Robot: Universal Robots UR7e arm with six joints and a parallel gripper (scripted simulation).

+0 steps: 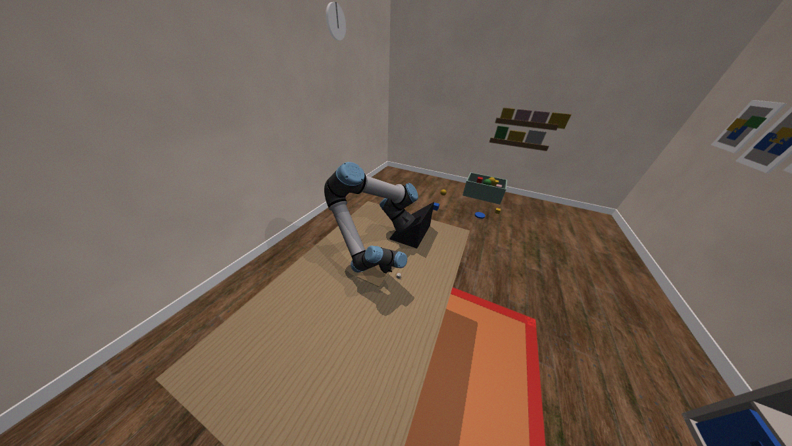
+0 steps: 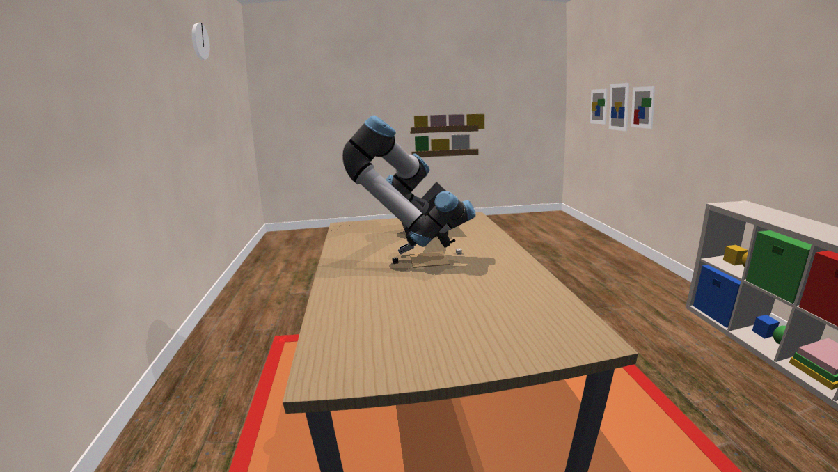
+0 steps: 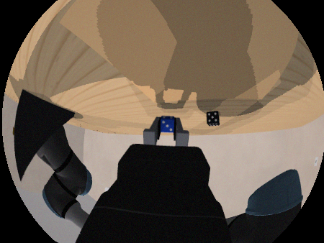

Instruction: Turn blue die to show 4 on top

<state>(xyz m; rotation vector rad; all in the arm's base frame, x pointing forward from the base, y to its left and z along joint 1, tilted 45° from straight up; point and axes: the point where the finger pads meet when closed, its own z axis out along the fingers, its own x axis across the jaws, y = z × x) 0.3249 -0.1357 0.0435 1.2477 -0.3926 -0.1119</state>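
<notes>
Now: hand 1 cm to the left of the blue die and 1 cm above it. From my hand the other things lie so: tan mat 9 cm to the left, 7 cm ahead, 3 cm below; white die 22 cm to the left, 4 cm ahead, 2 cm below; black die 6 cm ahead, 4 cm to the right, 2 cm below.
</notes>
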